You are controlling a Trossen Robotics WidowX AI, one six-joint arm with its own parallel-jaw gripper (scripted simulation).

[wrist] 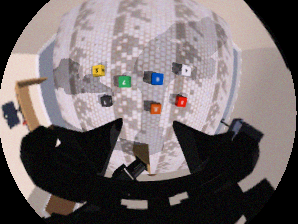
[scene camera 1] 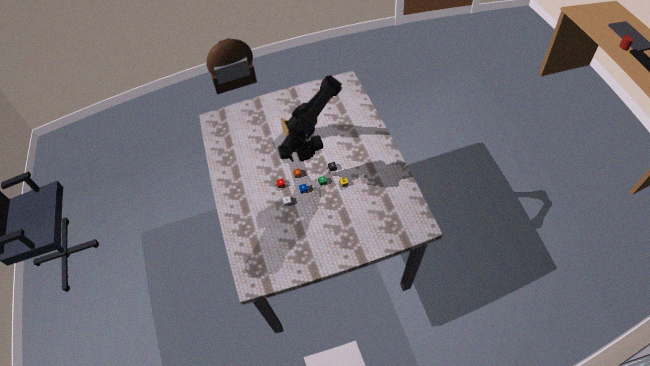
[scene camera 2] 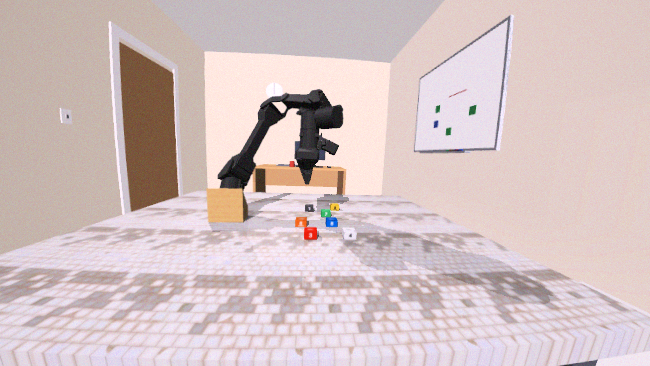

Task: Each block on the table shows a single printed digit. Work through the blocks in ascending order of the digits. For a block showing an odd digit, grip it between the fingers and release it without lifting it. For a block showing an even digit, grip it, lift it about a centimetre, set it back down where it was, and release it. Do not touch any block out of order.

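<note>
Gripper (scene camera 2: 307, 182) open, holding nothing. Gripper (wrist: 148, 122) visible there too.
</note>
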